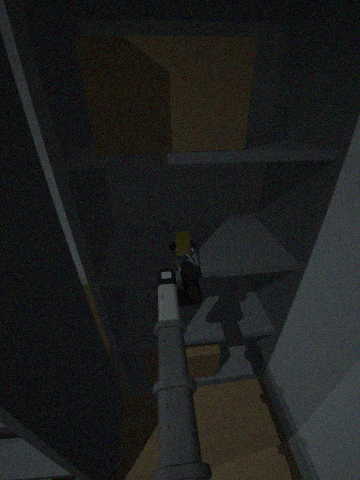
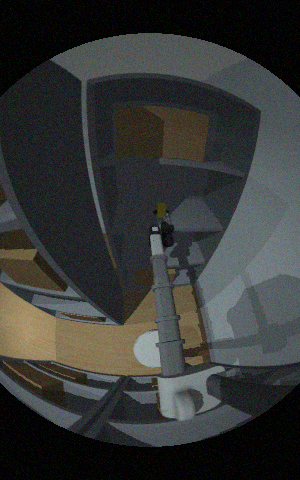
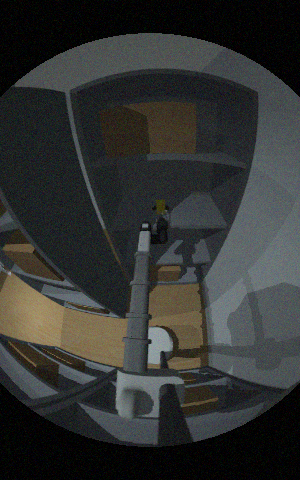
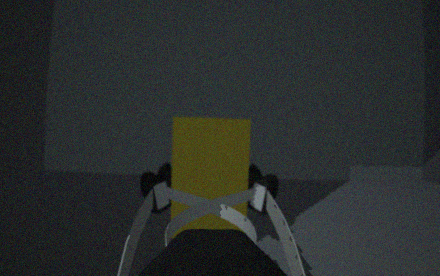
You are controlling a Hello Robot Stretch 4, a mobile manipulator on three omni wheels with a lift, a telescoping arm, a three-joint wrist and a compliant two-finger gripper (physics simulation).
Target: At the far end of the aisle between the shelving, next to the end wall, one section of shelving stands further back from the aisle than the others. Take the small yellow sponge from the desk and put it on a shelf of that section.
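Places are measured from the robot's base along level axes (x back, y right, z up), in metres.
Pixels of known places: gripper, fingertip midpoint: (image 1: pixel 182 242) (image 2: pixel 160 209) (image 3: pixel 160 205) (image 4: pixel 209 179); robot's base, origin of the base link: (image 2: pixel 153 347) (image 3: pixel 152 344).
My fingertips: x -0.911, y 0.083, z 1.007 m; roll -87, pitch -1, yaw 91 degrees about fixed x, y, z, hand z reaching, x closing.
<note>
Ahead of a thing's pixels: the offset from my fingertips to its top centre. "*": to the spot under its first point. Level surfaces: height alone.
The small yellow sponge @(dy +0.000, dx +0.015, dz +0.056 m) (image 1: pixel 183 239) (image 2: pixel 161 208) (image 3: pixel 160 204) (image 4: pixel 211 150) is upright between the two fingertips of my gripper (image 1: pixel 183 246) (image 2: pixel 161 212) (image 3: pixel 160 208) (image 4: pixel 209 179), which is shut on it. The gripper reaches into the set-back shelving section @(* dy +0.227, dx +0.165, dz +0.400 m) (image 1: pixel 260 155) (image 2: pixel 200 167) (image 3: pixel 195 158) beside the end wall. The sponge is in the bay below the shelf that bears a large carton. A partly lit shelf board @(dz -0.044 m) (image 1: pixel 245 250) (image 2: pixel 195 215) (image 3: pixel 197 212) (image 4: pixel 365 225) lies below and right of it. Whether the sponge touches this board is too dark to tell. The desk does not show.
A large brown carton @(dy -0.040, dx +0.002, dz +0.683 m) (image 1: pixel 210 95) (image 2: pixel 185 132) (image 3: pixel 172 127) stands on the shelf above. A smaller carton @(dy -0.021, dx +0.001, dz -0.688 m) (image 1: pixel 202 361) (image 3: pixel 169 272) sits low down. The pale end wall (image 1: pixel 325 250) (image 2: pixel 270 200) (image 3: pixel 270 200) is close on the right. A dark side panel (image 1: pixel 40 260) (image 2: pixel 45 175) (image 3: pixel 40 175) is on the left.
</note>
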